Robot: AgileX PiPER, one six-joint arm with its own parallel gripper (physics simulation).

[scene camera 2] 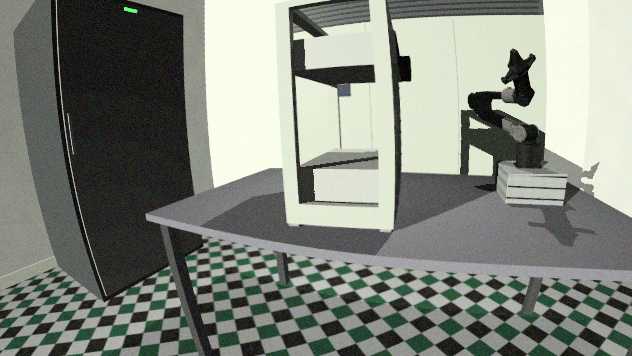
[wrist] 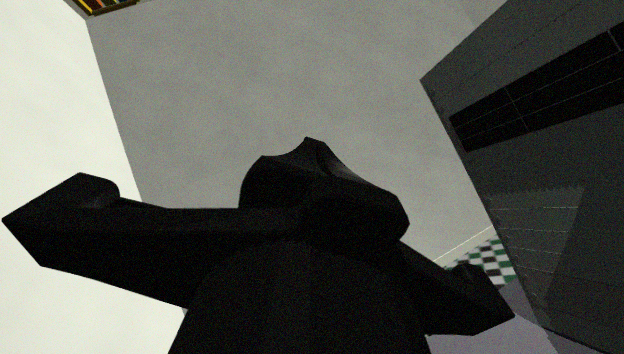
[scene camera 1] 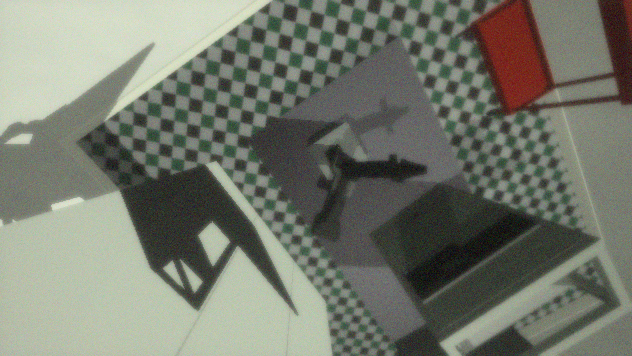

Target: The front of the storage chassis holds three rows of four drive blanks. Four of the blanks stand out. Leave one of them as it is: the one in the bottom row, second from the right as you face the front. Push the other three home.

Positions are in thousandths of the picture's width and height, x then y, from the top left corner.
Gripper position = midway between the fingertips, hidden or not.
Note:
I see my gripper (scene camera 1: 676,476) and a rack (scene camera 1: 748,751).
The rack is seen too in scene camera 2 (scene camera 2: 544,493) and in the wrist view (wrist: 841,281). My gripper is seen too in scene camera 2 (scene camera 2: 812,142) and in the wrist view (wrist: 498,431).

